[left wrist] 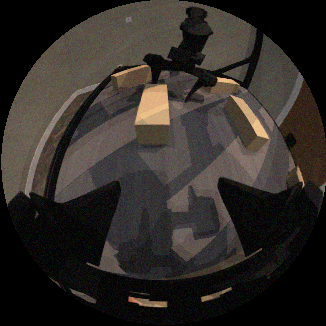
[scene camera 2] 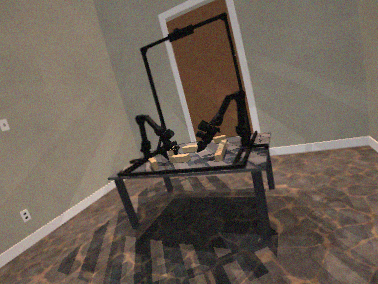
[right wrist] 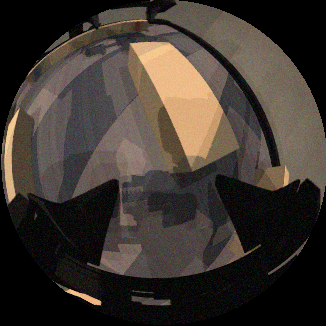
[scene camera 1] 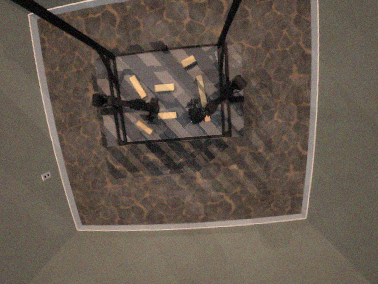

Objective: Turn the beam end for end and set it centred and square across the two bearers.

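Where they show: left gripper, fingertip midpoint: (left wrist: 169, 184) (scene camera 2: 199, 150) (right wrist: 124, 22) (scene camera 1: 187, 111); right gripper, fingertip midpoint: (left wrist: 168, 94) (right wrist: 167, 182); left arm's base, origin of the base link: (scene camera 2: 246, 144); right arm's base, origin of the base link: (scene camera 2: 148, 156).
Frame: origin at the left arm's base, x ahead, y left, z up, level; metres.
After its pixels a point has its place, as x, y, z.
The long pale beam (scene camera 1: 201, 90) @(0.192, -0.017, 0.025) (scene camera 2: 220, 150) @(0.160, 0.142, 0.025) (right wrist: 112, 31) @(0.192, 0.133, -0.004) lies right of the bearers in scene camera 1, lengthwise up the picture, partly under the left arm. Two shorter pale blocks, seemingly the bearers, lie roughly parallel: the upper bearer (scene camera 1: 164, 87) @(0.484, -0.066, 0.028) (left wrist: 247, 122) @(0.449, -0.040, 0.022) (right wrist: 15, 160) and the lower bearer (scene camera 1: 169, 115) @(0.466, 0.159, 0.028) (scene camera 2: 180, 158) @(0.466, 0.184, 0.012) (left wrist: 153, 107) @(0.452, 0.158, 0.028) (right wrist: 187, 105) @(0.522, 0.150, 0.028). My left gripper (scene camera 1: 192, 111) @(0.318, 0.141, 0.047) (scene camera 2: 200, 147) @(0.318, 0.141, 0.047) (left wrist: 169, 184) @(0.318, 0.141, 0.047) is open and empty, between beam and lower bearer. My right gripper (scene camera 1: 154, 107) @(0.568, 0.125, -0.007) (scene camera 2: 174, 148) (right wrist: 167, 182) @(0.568, 0.125, -0.007) is open and empty, near the lower bearer's left end.
Other pale blocks lie at the upper left (scene camera 1: 137, 86) @(0.701, -0.095, 0.031), the lower left (scene camera 1: 144, 127) @(0.682, 0.238, 0.044) and the upper right (scene camera 1: 188, 61) @(0.277, -0.246, 0.028) of the table in scene camera 1. A black frame (scene camera 1: 170, 140) @(0.484, 0.372, 0.001) borders the table, and its posts rise beside both arms.
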